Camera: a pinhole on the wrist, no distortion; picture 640 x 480 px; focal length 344.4 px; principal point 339.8 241.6 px. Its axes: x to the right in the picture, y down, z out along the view. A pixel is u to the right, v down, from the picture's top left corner.
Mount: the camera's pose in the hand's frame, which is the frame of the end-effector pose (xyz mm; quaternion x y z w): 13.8 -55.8 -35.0 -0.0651 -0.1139 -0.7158 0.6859
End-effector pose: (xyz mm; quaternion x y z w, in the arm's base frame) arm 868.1 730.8 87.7 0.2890 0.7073 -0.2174 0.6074
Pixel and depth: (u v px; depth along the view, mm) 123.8 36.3 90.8
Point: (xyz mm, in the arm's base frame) 913.6 719.6 125.3
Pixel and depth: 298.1 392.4 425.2
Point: 1191.6 578.4 -143.8
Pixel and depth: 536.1 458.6 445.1
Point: 1062.0 305.7 -249.8
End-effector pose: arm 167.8 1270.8 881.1 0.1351 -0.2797 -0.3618 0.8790
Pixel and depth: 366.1 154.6 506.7
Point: -164.2 1387.2 1206.8
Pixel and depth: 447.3 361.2 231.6
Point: 47.3 1160.4 1051.7
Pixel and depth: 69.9 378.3 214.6
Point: 230.5 1310.3 1097.8
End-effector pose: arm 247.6 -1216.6 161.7 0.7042 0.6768 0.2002 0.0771
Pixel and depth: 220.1 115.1 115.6
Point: 284.6 -1240.5 103.3
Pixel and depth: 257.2 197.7 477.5
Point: 562.9 -1235.6 -140.4
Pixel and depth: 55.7 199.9 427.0
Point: 721.5 -1244.7 43.7
